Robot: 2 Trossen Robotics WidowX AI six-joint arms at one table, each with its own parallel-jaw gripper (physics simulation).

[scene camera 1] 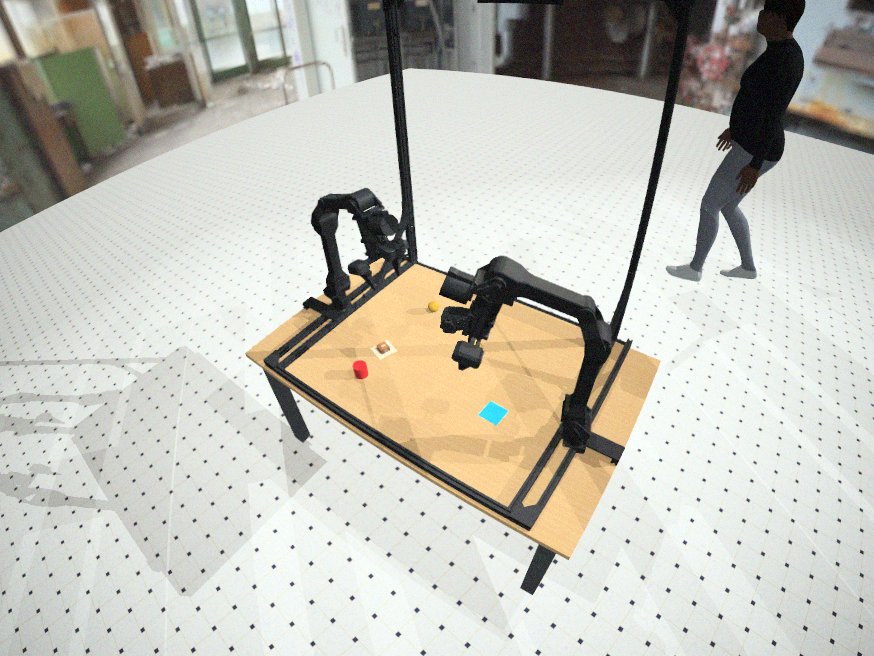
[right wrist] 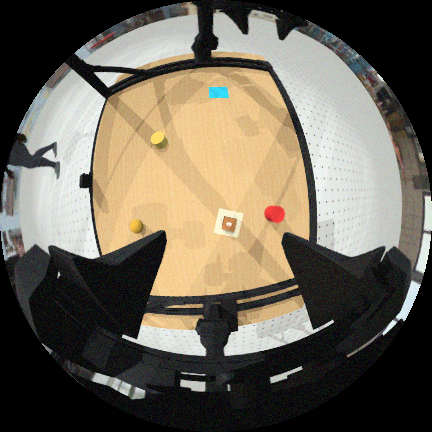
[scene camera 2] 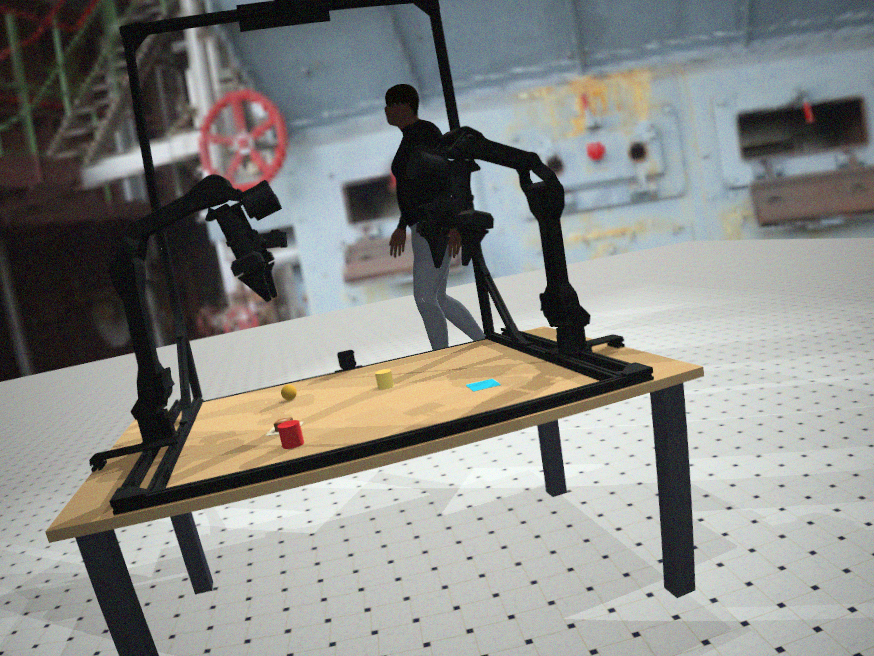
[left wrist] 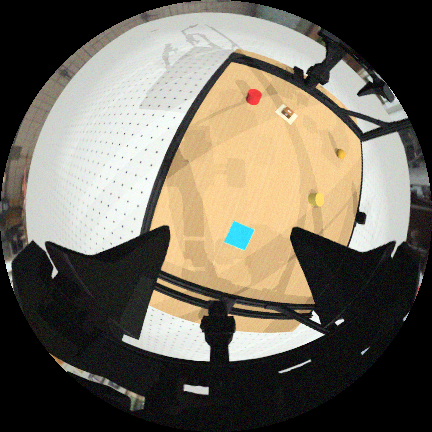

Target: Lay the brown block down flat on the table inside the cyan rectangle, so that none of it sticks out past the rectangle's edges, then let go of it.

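Places are measured from the left arm's base along level axes (x back, y down, z right), in metres.
Pixels of known places: left gripper, fingertip midpoint: (right wrist: pixel 264 36) (scene camera 2: pixel 450 266) (left wrist: pixel 233 232); right gripper, fingertip midpoint: (scene camera 1: pixel 387 282) (right wrist: pixel 226 237) (scene camera 2: pixel 272 299) (left wrist: pixel 342 79); left arm's base, link origin: (scene camera 1: pixel 574 438) (right wrist: pixel 203 58) (scene camera 2: pixel 573 350) (left wrist: pixel 217 306); right arm's base, link origin: (scene camera 1: pixel 340 305) (right wrist: pixel 212 309) (scene camera 2: pixel 158 439) (left wrist: pixel 308 84).
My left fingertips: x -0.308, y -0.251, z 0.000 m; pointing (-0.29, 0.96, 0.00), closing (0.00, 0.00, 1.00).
Ahead of a thing's pixels: the offset from my left fingertips to its middle. "*": to the spot under its first point.
The brown block {dy +0.260, dx -0.330, dz +0.218 m} (scene camera 1: pixel 383 346) (scene camera 2: pixel 283 423) (left wrist: pixel 287 112) (right wrist: pixel 229 223) is small, with a pale spot on top. It rests on a cream square {* dy +0.263, dx -0.323, dz +0.201 m} (scene camera 1: pixel 384 354) (left wrist: pixel 291 119) (right wrist: pixel 219 228); in scene camera 2 the red cylinder partly hides it. The cyan rectangle {* dy +0.269, dx +0.071, dz +0.050 m} (scene camera 1: pixel 493 413) (scene camera 2: pixel 483 384) (left wrist: pixel 239 235) (right wrist: pixel 218 92) lies flat and bare near the left arm's base. My left gripper (scene camera 2: pixel 452 262) (left wrist: pixel 233 232) is open and empty, high above the table. My right gripper (scene camera 1: pixel 384 279) (scene camera 2: pixel 271 297) (right wrist: pixel 226 237) is open and empty, high above the table, apart from the block.
A red cylinder {dy +0.249, dx -0.359, dz +0.099 m} (scene camera 1: pixel 360 370) (scene camera 2: pixel 290 434) (left wrist: pixel 254 97) (right wrist: pixel 274 214) stands near the block. A yellow cylinder {dy +0.251, dx -0.040, dz +0.288 m} (scene camera 2: pixel 383 379) (left wrist: pixel 316 199) (right wrist: pixel 159 139) and an orange-yellow ball {dy +0.251, dx -0.226, dz +0.449 m} (scene camera 1: pixel 433 306) (scene camera 2: pixel 288 391) (left wrist: pixel 340 153) (right wrist: pixel 136 226) are on the table too. Black rails edge the tabletop.
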